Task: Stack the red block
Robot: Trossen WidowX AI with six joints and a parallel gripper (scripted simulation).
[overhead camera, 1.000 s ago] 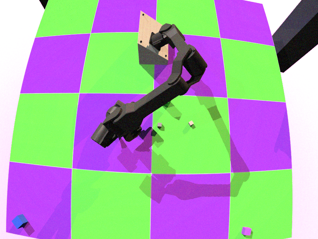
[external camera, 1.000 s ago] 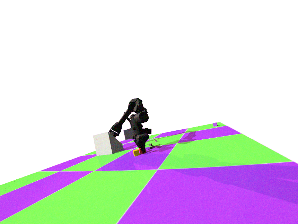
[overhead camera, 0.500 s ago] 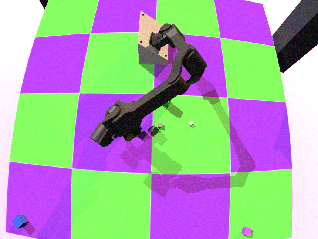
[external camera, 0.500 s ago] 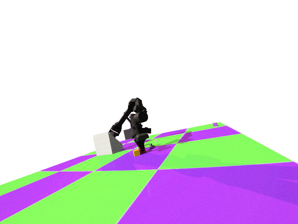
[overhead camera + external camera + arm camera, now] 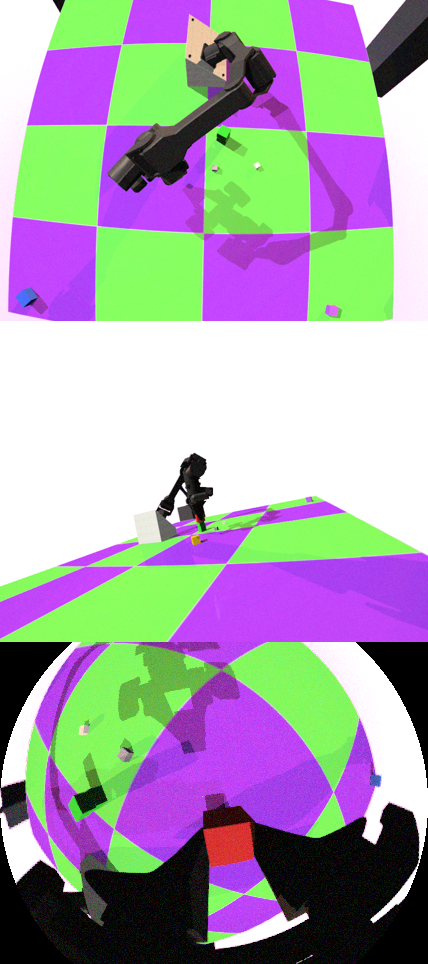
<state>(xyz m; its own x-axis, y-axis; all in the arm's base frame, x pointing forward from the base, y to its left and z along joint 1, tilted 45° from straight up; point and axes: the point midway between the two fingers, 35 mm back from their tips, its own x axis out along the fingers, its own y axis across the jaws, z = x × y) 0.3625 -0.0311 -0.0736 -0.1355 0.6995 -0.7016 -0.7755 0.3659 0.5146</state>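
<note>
Now: gripper tip 7 cm above the yellow block, 3 cm to the left of it and 2 cm past it. The rest, counted from my gripper tip: small white cube: 27 cm to the left, 8 cm below, 6 cm behind; red block: 1 cm above; small grey cube: 14 cm to the left, 8 cm below, 4 cm behind.
</note>
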